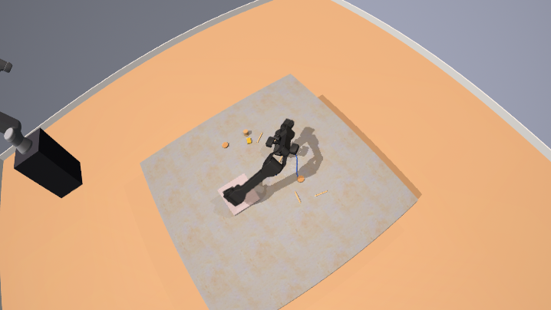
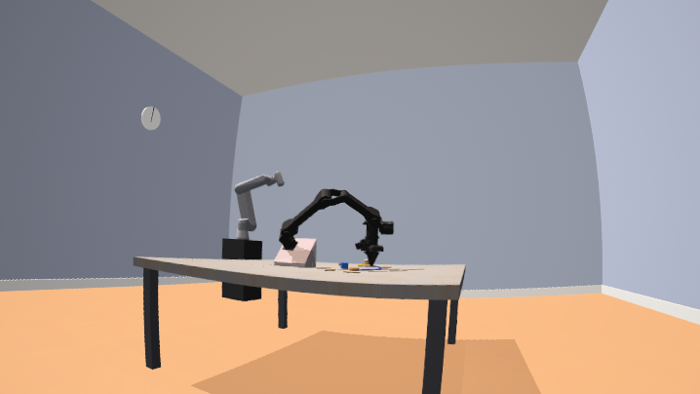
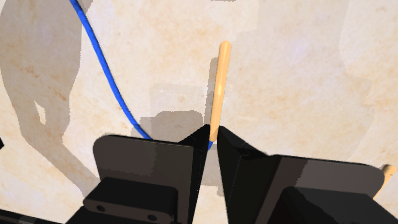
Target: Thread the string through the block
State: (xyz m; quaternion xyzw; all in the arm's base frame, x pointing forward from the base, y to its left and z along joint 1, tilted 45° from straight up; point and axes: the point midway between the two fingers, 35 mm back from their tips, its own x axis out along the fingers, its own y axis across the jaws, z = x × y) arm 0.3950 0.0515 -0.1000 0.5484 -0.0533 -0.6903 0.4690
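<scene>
Now: gripper tip 110 mm past the blue block and 80 mm to the left of it. Round my gripper tip: thin wooden stick 10 mm to the right, 10 mm behind; round wooden button 200 mm to the right, 10 mm below, 10 mm behind; yellow block 210 mm to the left, 130 mm behind, 10 mm below.
</scene>
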